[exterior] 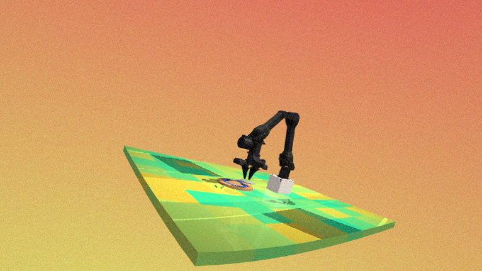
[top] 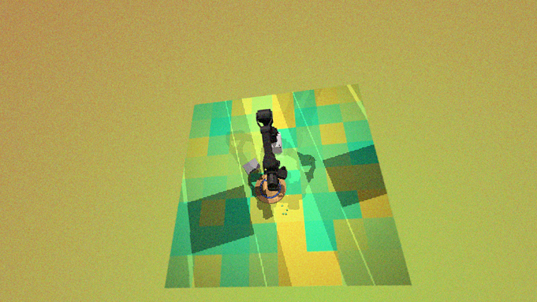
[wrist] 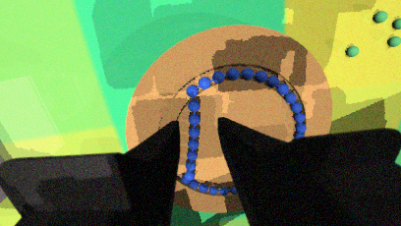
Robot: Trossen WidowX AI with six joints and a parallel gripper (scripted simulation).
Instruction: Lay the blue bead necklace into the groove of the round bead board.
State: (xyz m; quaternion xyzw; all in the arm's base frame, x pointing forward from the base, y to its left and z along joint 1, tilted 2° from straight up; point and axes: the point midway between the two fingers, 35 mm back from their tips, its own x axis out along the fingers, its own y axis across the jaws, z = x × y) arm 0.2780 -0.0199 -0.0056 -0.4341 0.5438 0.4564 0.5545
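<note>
The round bead board lies 3 cm ahead of my gripper tip, 5 cm to the right of it and 4 cm below it. Also, from my gripper tip: flat grey piece (15 cm behind, 15 cm to the right, 5 cm below).
</note>
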